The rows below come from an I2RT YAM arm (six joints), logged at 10 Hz.
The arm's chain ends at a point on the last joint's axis. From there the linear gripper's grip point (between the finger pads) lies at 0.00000 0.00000 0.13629 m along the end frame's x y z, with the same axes.
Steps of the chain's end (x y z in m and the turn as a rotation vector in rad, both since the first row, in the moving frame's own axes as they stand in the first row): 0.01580, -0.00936, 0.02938, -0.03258, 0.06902, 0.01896; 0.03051, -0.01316, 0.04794, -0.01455, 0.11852, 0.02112; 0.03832, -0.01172, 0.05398, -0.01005, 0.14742, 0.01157; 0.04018, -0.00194, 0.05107, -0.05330, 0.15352, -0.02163; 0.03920, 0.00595, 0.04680, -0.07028, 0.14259, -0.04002; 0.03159, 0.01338, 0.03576, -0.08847, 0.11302, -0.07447; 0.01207, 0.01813, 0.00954, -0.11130, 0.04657, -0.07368; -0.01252, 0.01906, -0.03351, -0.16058, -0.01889, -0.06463; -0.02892, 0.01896, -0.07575, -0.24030, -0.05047, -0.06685
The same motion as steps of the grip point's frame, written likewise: 0.02515, -0.00484, 0.02898, -0.03258, 0.06902, 0.01896; 0.04660, -0.01101, 0.04697, -0.01455, 0.11852, 0.02112; 0.05833, -0.01024, 0.05249, -0.01005, 0.14742, 0.01157; 0.06109, 0.00507, 0.04927, -0.05330, 0.15352, -0.02163; 0.05874, 0.01510, 0.04508, -0.07028, 0.14259, -0.04002; 0.04737, 0.02481, 0.03436, -0.08847, 0.11302, -0.07447; 0.01895, 0.03302, 0.00855, -0.11130, 0.04657, -0.07368; -0.01438, 0.04092, -0.03529, -0.16058, -0.01889, -0.06463; -0.03464, 0.05159, -0.07984, -0.24030, -0.05047, -0.06685
